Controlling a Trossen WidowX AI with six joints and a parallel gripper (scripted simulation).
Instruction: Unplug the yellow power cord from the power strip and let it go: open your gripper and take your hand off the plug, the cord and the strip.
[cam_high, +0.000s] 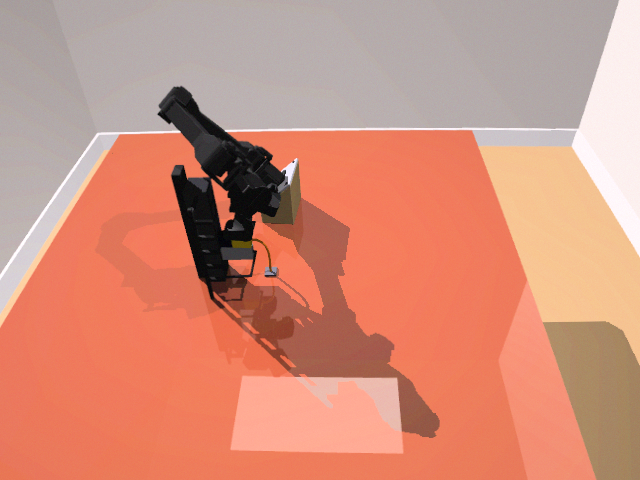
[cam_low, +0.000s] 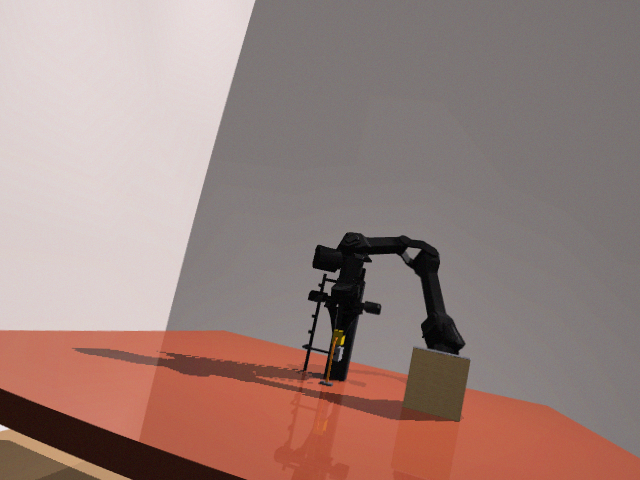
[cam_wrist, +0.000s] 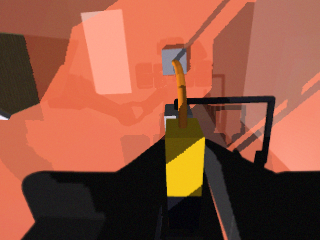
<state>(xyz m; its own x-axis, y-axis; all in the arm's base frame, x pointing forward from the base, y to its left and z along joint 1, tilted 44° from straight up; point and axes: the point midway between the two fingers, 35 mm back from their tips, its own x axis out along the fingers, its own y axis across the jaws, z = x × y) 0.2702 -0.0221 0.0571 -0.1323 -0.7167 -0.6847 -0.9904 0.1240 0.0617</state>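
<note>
Right now the yellow plug is 30 mm to the right of my gripper tip. The rest, counted from my gripper tip: black power strip (100 mm to the right, 20 mm above).
</note>
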